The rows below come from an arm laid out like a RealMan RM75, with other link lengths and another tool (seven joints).
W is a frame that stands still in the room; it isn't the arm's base.
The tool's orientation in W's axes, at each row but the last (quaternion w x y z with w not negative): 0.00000 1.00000 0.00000 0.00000; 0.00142 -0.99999 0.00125 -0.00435; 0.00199 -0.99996 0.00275 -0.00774; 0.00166 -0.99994 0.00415 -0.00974; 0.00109 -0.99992 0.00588 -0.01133; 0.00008 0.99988 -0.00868 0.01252; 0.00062 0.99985 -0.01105 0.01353; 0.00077 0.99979 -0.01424 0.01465; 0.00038 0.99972 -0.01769 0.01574; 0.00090 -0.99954 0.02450 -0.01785; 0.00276 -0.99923 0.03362 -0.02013
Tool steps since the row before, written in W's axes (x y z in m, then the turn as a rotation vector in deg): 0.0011 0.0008 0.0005 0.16 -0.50 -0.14; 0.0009 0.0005 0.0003 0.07 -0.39 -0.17; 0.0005 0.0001 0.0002 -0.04 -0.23 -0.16; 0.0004 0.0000 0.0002 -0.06 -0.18 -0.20; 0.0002 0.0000 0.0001 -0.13 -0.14 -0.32; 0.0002 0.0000 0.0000 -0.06 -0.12 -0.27; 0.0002 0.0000 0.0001 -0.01 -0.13 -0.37; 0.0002 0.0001 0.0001 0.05 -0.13 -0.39; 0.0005 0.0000 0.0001 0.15 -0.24 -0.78; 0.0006 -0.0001 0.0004 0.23 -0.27 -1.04; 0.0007 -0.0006 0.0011 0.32 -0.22 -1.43
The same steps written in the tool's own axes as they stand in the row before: 0.0011 -0.0008 -0.0005 0.16 0.50 0.14; 0.0009 -0.0005 -0.0003 0.07 0.39 0.17; 0.0005 -0.0001 -0.0002 -0.04 0.23 0.16; 0.0004 0.0000 -0.0002 -0.06 0.18 0.20; 0.0002 0.0000 -0.0001 -0.14 0.14 0.32; 0.0002 0.0000 0.0000 -0.06 0.12 0.27; 0.0002 0.0000 -0.0001 -0.02 0.13 0.37; 0.0002 -0.0001 -0.0001 0.04 0.13 0.39; 0.0005 0.0000 -0.0001 0.13 0.23 0.78; 0.0006 0.0001 -0.0004 0.21 0.26 1.05; 0.0008 0.0005 -0.0011 0.28 0.21 1.44
